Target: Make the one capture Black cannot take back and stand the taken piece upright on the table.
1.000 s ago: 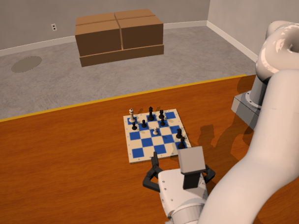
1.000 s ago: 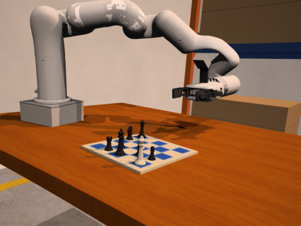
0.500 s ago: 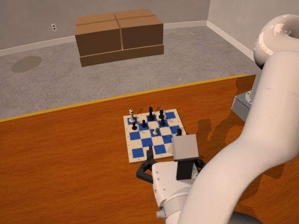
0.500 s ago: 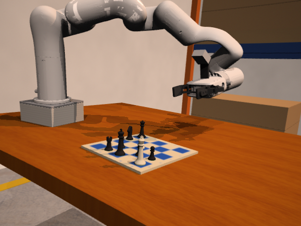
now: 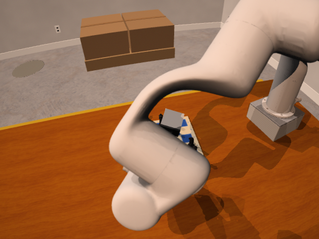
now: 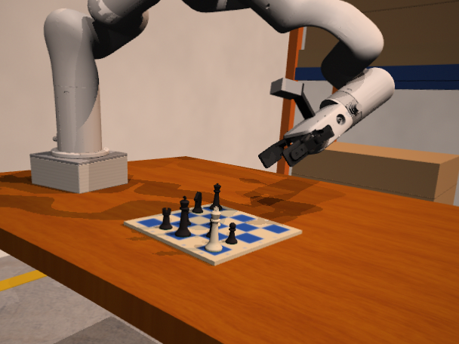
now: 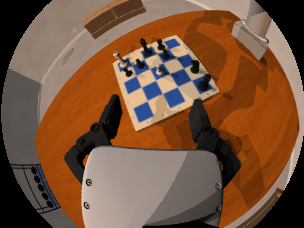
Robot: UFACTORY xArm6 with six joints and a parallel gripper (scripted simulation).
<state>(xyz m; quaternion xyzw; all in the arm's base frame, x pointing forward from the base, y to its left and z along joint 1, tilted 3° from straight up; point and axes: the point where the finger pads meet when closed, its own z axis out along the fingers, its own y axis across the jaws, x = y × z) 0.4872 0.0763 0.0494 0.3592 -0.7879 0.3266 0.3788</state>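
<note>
Now: the tall white piece 1 cm ahead of my hand, 20 cm to the right of it and 9 cm below it. Also, from my hand: white pawn (5 cm behind, 11 cm to the right, 10 cm below); blue-and-cream chessboard (5 cm behind, 11 cm to the right, 12 cm below); black tall piece (6 cm behind, 18 cm to the right, 9 cm below).
</note>
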